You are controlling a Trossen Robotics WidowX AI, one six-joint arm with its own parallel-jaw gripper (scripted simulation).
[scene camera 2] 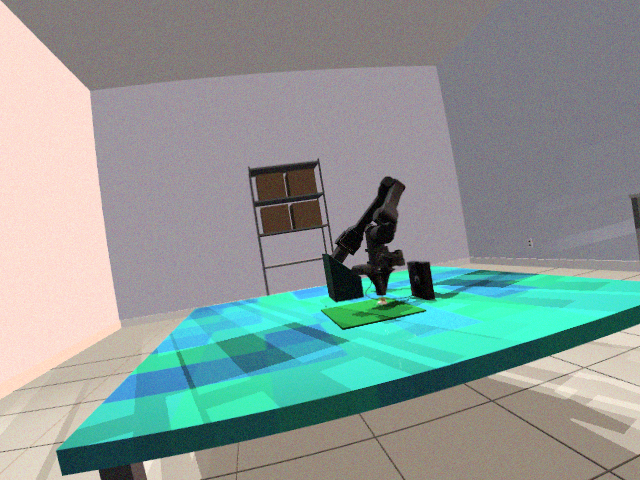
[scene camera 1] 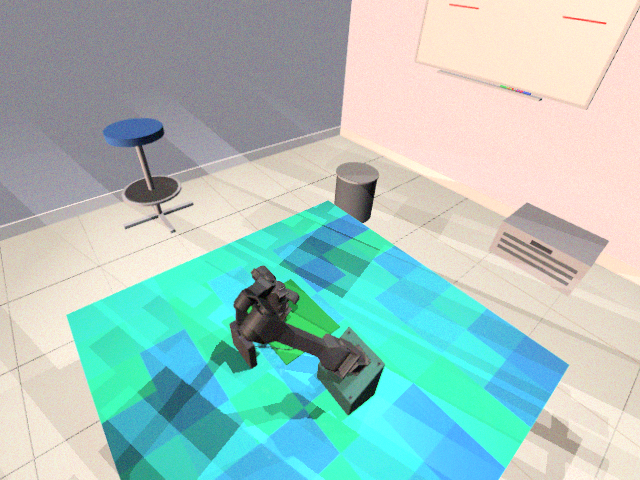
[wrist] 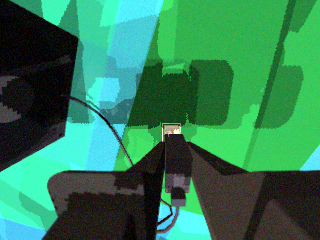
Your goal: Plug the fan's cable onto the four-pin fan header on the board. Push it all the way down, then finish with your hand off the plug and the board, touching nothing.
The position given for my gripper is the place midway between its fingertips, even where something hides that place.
In view: my gripper (scene camera 2: 382,291), a dark fan plug (wrist: 178,160) and a green board (scene camera 1: 306,315).
My gripper also shows in the wrist view (wrist: 174,146). The green board shows as well in the wrist view (wrist: 236,83).
